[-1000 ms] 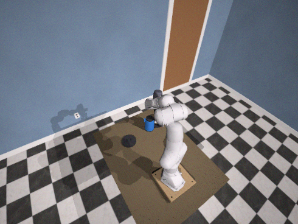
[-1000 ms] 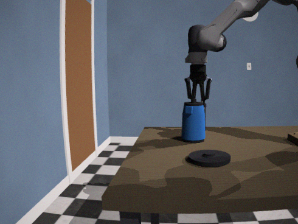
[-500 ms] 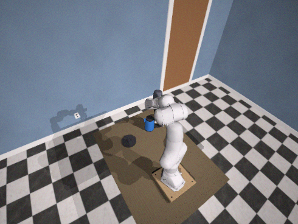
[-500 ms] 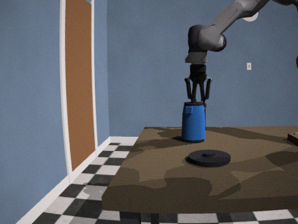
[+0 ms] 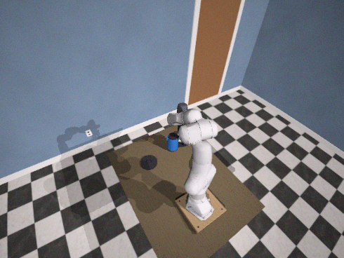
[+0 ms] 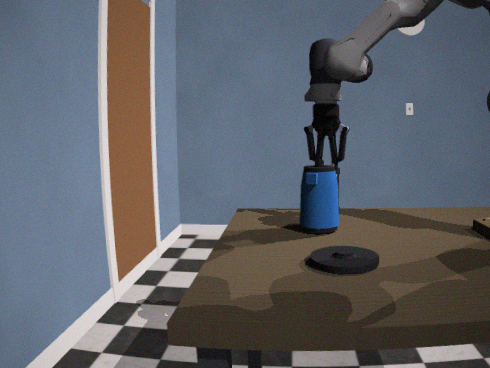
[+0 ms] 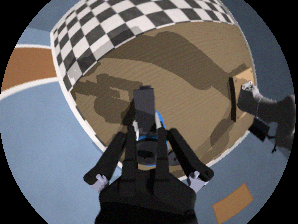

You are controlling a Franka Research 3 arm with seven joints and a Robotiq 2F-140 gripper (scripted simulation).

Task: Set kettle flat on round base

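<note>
Right now the blue kettle is 10 mm ahead of my hand, 30 mm to the left of it and 50 mm below it. From my hand the other things lie so: round black base: 20 mm ahead, 340 mm to the left, 140 mm below.
</note>
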